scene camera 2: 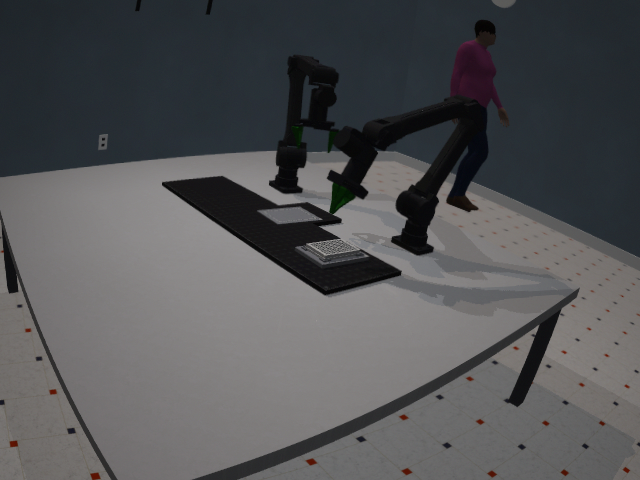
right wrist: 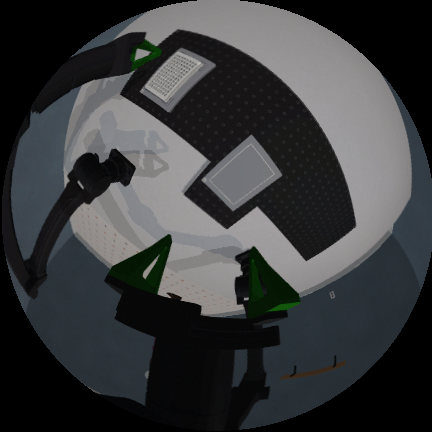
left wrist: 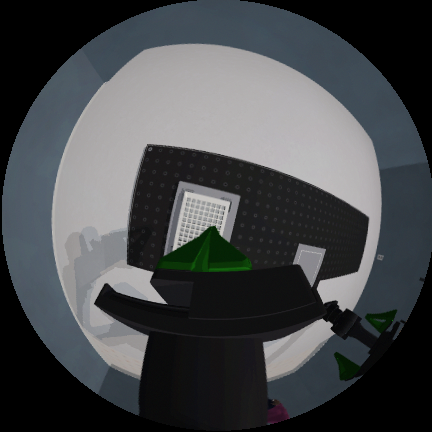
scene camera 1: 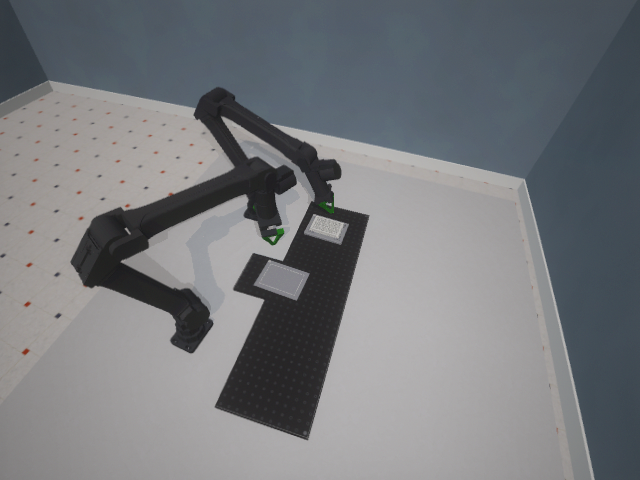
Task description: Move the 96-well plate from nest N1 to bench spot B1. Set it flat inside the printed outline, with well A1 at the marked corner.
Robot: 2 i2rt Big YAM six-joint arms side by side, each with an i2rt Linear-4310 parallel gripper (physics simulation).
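Where they show: left gripper, fingertip midpoint: (scene camera 2: 331,213) (right wrist: 159,52) (left wrist: 212,230) (scene camera 1: 332,212); right gripper, fingertip midpoint: (scene camera 2: 313,150) (right wrist: 210,244) (left wrist: 352,333) (scene camera 1: 270,233); left arm's base at its link origin: (scene camera 2: 412,246) (right wrist: 120,166); right arm's base at its link origin: (scene camera 2: 285,188) (left wrist: 325,308) (scene camera 1: 192,333).
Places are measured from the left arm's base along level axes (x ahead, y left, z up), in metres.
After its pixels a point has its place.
The white 96-well plate (scene camera 1: 327,226) {x 0.327, y -0.013, z 0.036 m} (scene camera 2: 332,248) {x 0.335, y -0.005, z 0.038 m} (left wrist: 202,217) {x 0.349, y -0.012, z 0.039 m} (right wrist: 175,77) {x 0.322, y -0.031, z 0.035 m} lies in the grey nest N1 (scene camera 1: 324,239) {x 0.334, y -0.074, z 0.020 m} (scene camera 2: 324,261) {x 0.393, y 0.035, z 0.026 m} (left wrist: 232,200) {x 0.391, y -0.061, z 0.029 m} (right wrist: 204,68) {x 0.380, y -0.065, z 0.025 m}. Bench spot B1 (scene camera 1: 282,279) {x 0.246, y -0.316, z 0.014 m} (scene camera 2: 290,214) {x 0.238, y -0.318, z 0.015 m} (left wrist: 310,259) {x 0.290, y -0.320, z 0.015 m} (right wrist: 242,173) {x 0.251, y -0.312, z 0.015 m} is a bare grey pad with a thin printed outline and a small mark at one corner. My left gripper (scene camera 1: 330,211) {x 0.342, y -0.025, z 0.130 m} (scene camera 2: 332,211) {x 0.342, y -0.025, z 0.130 m} (left wrist: 212,230) {x 0.342, y -0.025, z 0.130 m} (right wrist: 159,52) {x 0.342, y -0.025, z 0.130 m} is shut and empty, above and beside the plate; its fingers hide part of the plate in the left wrist view. My right gripper (scene camera 2: 313,142) {x 0.200, y -0.300, z 0.229 m} (right wrist: 210,244) {x 0.200, y -0.300, z 0.229 m} is open and empty, high above the table.
A black perforated board (scene camera 1: 289,361) {x 0.380, y -0.594, z 0.013 m} (scene camera 2: 206,196) {x 0.417, y -0.565, z 0.013 m} (left wrist: 270,200) {x 0.414, y -0.148, z 0.013 m} (right wrist: 300,200) {x 0.329, y -0.483, z 0.013 m} carries the nest and the pad. It lies on the large grey table (scene camera 1: 439,335) {x 0.831, y -0.339, z 0.000 m} (scene camera 2: 180,335) {x 0.884, y 0.182, z 0.000 m}. Both arm bases stand along one side of the board. A person (scene camera 2: 475,77) stands beyond the table.
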